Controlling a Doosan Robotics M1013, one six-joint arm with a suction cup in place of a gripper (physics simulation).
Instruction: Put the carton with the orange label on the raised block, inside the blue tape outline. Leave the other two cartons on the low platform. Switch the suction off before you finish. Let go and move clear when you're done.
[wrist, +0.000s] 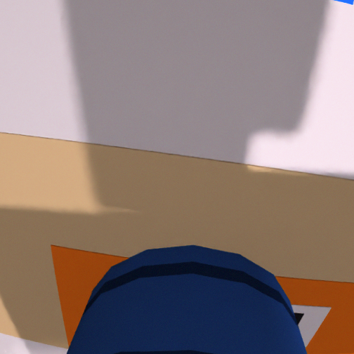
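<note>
The carton with the orange label (165, 225) spans the lower part of the wrist view, with its tan top in view. Its orange label (62, 280) has a white patch with a black mark, partly covered by the cup. My dark blue suction cup (190, 305) is on the label and holds the carton. The cup's contact edge is hidden. A small piece of blue tape (347, 1) shows at the top right corner. Whether the carton touches the surface below cannot be told. The other two cartons do not show.
A pale surface (30, 70) lies beyond the carton's far edge, with a broad shadow across it and onto the carton. Some pale surface also shows at the bottom left corner.
</note>
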